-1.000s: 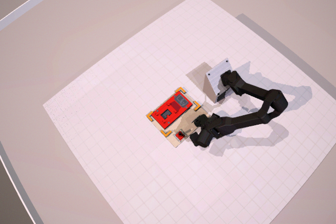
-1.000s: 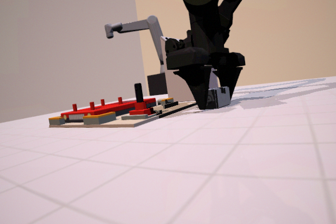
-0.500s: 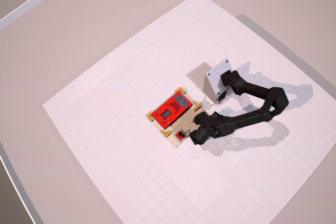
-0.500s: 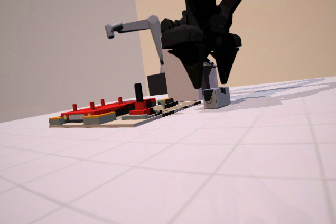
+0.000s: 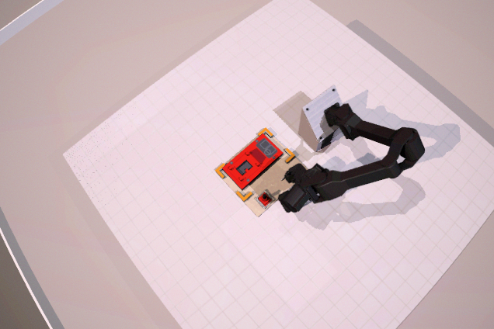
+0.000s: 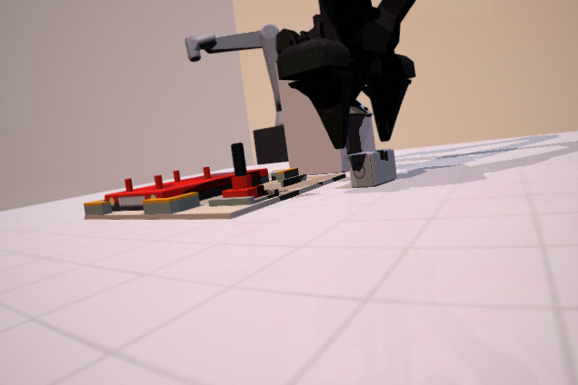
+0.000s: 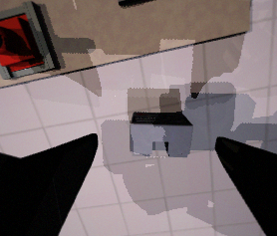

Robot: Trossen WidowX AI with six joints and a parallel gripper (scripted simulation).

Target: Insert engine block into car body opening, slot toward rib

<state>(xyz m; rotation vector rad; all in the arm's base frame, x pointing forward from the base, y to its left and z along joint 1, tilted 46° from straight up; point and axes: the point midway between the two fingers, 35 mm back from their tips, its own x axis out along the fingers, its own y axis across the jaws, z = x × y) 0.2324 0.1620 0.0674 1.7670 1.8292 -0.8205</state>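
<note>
Right now the engine block is 10 mm to the left of my gripper tip and 20 mm below it.
</note>
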